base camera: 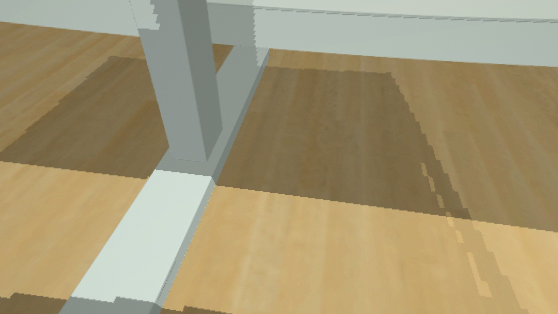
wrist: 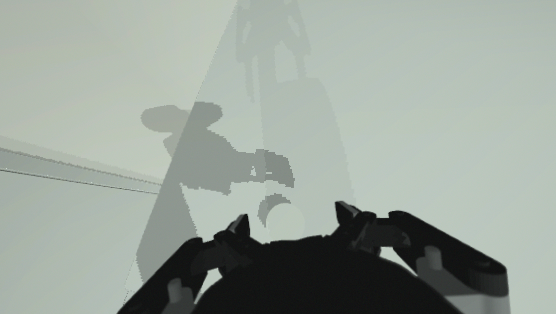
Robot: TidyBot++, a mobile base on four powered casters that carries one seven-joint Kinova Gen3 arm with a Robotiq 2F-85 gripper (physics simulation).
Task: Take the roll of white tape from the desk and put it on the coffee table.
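Places are measured from the arm's base along level axes (x ahead, y left, z up), in centimetres.
Pixels of known places: gripper, fingertip midpoint: (wrist: pixel 292 217).
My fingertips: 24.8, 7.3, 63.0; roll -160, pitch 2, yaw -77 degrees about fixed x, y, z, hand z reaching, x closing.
Observation:
Behind a point stands the place of what it marks, as x, y, z.
The roll of white tape (wrist: pixel 285 220) {24.2, 8.3, 57.7} shows as a pale round disc on the pale desk top (wrist: pixel 430 130) {39.6, -13.4, 55.3} in the wrist view, with a small dark shadow at its upper left. My gripper (wrist: pixel 292 217) {24.8, 7.3, 63.0} is open and empty. The roll shows in the gap between its fingertips, and the black gripper body covers the view just below the roll. The height of the fingers above the roll is hard to tell. The coffee table cannot be made out in either view.
In the base view a grey-white support leg (base camera: pixel 182 90) {45.1, 14.0, -26.0} stands on a long foot bar (base camera: pixel 145 225) over the wooden floor (base camera: pixel 310 250) {34.3, -2.2, -39.7}. A pale panel (base camera: pixel 400 42) {87.5, -19.7, -36.1} crosses the top. Arm and gripper shadows fall across the pale surface in the wrist view.

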